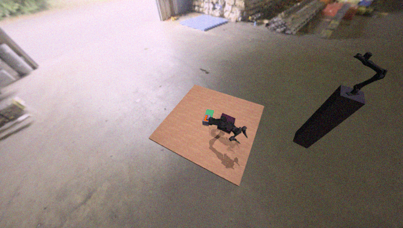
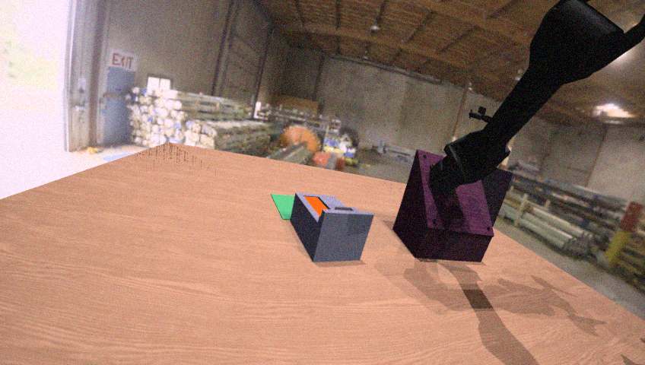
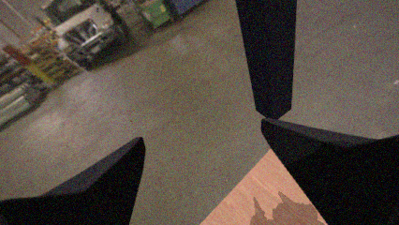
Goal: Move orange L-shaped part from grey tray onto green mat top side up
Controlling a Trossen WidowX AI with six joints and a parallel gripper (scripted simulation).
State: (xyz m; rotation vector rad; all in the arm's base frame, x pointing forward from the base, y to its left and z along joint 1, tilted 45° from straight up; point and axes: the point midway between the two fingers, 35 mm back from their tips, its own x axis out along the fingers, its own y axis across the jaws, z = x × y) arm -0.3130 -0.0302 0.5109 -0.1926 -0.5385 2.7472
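Right now my gripper tip is 62 cm short of the orange L-shaped part, 27 cm to the left of it and 45 cm above it. Also, from my gripper tip: green mat (67 cm ahead, 42 cm to the right, 51 cm below).
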